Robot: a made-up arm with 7 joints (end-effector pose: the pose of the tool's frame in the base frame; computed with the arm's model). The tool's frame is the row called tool.
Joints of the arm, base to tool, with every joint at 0 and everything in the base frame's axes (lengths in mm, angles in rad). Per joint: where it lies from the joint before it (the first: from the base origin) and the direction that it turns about. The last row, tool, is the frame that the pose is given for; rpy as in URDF.
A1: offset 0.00 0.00 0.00 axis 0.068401 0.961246 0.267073
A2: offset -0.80 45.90 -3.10 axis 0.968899 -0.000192 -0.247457
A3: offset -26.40 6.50 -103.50 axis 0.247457 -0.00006 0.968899
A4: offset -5.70 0.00 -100.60 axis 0.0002 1 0.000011
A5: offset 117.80 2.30 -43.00 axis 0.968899 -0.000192 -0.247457
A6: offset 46.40 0.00 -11.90 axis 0.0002 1 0.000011
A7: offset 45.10 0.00 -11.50 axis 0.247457 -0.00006 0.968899
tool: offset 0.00 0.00 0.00 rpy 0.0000 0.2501 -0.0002
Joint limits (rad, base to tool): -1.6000..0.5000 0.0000..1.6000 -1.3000..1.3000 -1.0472..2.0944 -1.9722..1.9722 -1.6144..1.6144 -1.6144..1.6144
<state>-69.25 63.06 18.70 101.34 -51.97 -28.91 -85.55</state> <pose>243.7 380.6 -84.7 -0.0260 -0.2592 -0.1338 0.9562</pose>
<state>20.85 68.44 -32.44 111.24 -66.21 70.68 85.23</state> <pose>-176.1 383.4 -38.5 -0.4558 -0.5134 -0.4899 0.5372</pose>
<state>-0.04 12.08 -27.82 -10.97 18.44 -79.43 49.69</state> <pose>118.9 -16.1 -196.0 -0.2606 -0.5343 0.0093 0.8041</pose>
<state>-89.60 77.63 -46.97 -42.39 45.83 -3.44 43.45</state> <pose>191.0 2.2 88.9 0.4585 -0.8618 0.0074 0.2168</pose>
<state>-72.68 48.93 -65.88 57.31 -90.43 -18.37 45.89</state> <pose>390.1 181.5 -105.9 -0.0270 0.0068 0.4286 0.9031</pose>
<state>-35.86 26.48 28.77 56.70 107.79 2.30 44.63</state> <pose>262.8 248.6 -263.8 0.8610 0.0266 0.1664 0.4799</pose>
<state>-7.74 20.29 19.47 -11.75 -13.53 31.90 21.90</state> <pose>208.3 182.2 -187.6 0.0796 0.1752 0.3088 0.9315</pose>
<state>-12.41 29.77 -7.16 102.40 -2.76 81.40 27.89</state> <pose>-74.4 245.0 -313.8 -0.2932 -0.9185 -0.2390 0.1149</pose>
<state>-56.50 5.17 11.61 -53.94 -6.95 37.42 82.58</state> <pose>187.0 42.1 70.1 -0.3429 -0.3346 0.5223 0.7055</pose>
